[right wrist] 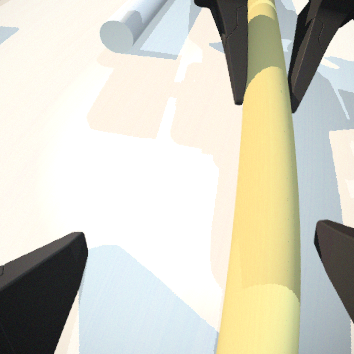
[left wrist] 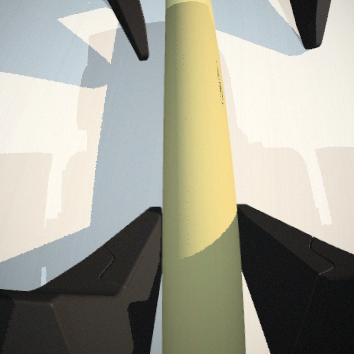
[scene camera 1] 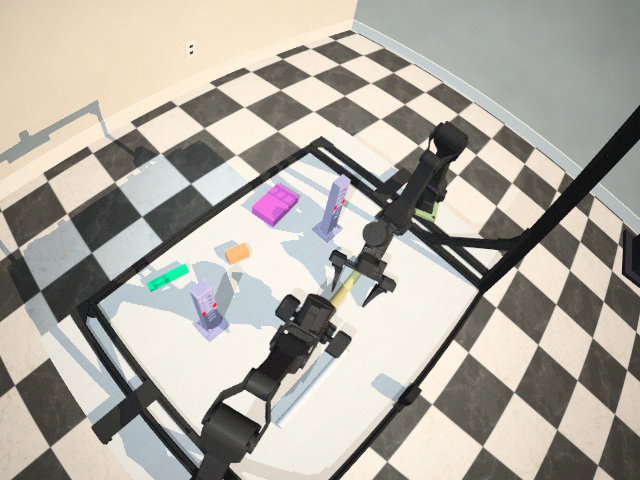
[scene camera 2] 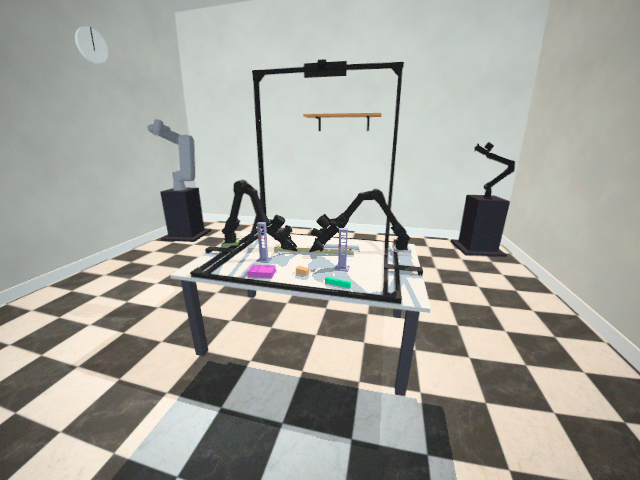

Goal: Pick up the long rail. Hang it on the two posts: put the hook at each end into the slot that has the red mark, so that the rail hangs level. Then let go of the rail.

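Frame: origin at the left arm's base, x ahead, y right, z down, level; centimetres.
Seen in the pictures: left gripper, fingertip midpoint: point(right wrist: 263, 108) point(left wrist: 197, 216) point(scene camera 2: 309, 251); right gripper, fingertip midpoint: point(right wrist: 201, 238) point(left wrist: 236, 50) point(scene camera 1: 347, 299) point(scene camera 2: 297, 248); left arm's base, origin of the base link: point(scene camera 2: 401, 247); right arm's base, origin of the base link: point(scene camera 1: 424, 203) point(scene camera 2: 230, 241).
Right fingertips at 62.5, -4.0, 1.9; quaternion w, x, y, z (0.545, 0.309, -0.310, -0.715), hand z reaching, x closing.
Observation:
Pixels of each thing's middle, then the offset from my right fingertips to it, as dx, dy, dz.
- long yellow rail, body centre: point(left wrist: 221, 273) point(right wrist: 256, 71) point(scene camera 1: 319, 323) point(scene camera 2: 313, 249) -10.3, -1.7, -0.8
- pale cylindrical bar, body centre: point(scene camera 1: 313, 388) point(scene camera 2: 338, 245) -25.0, +7.0, -0.5
- magenta block, body centre: point(scene camera 1: 275, 204) point(scene camera 2: 261, 271) +11.2, -33.5, -0.7
- orange block, body centre: point(scene camera 1: 237, 253) point(scene camera 2: 302, 270) -8.7, -30.6, -0.7
- green bar, body centre: point(scene camera 1: 167, 277) point(scene camera 2: 337, 282) -26.6, -40.0, -0.4
The long yellow rail point(scene camera 1: 345, 290) point(scene camera 2: 330, 251) point(left wrist: 200, 150) point(right wrist: 267, 175) lies low along the table; its end hooks do not show clearly. My left gripper point(scene camera 2: 316, 248) point(left wrist: 197, 216) point(right wrist: 263, 108) is shut on the rail; its fingers are hidden in scene camera 1. My right gripper point(scene camera 1: 349, 297) point(scene camera 2: 294, 248) point(left wrist: 236, 50) point(right wrist: 201, 238) is open, with the rail passing between its spread fingertips, untouched, closer to the right-hand finger in its wrist view. Two lilac posts, one farther back point(scene camera 1: 333, 219) point(scene camera 2: 263, 245) and one nearer point(scene camera 1: 206, 310) point(scene camera 2: 342, 253) in scene camera 1, stand upright with red slot marks.
A pale cylindrical bar point(scene camera 1: 310, 390) point(right wrist: 142, 20) lies beside the rail. A magenta block point(scene camera 1: 275, 204) point(scene camera 2: 261, 271), an orange block point(scene camera 1: 237, 253) point(scene camera 2: 302, 270) and a green bar point(scene camera 1: 168, 277) point(scene camera 2: 337, 282) lie past the posts. A black frame point(scene camera 1: 217, 214) surrounds the work area.

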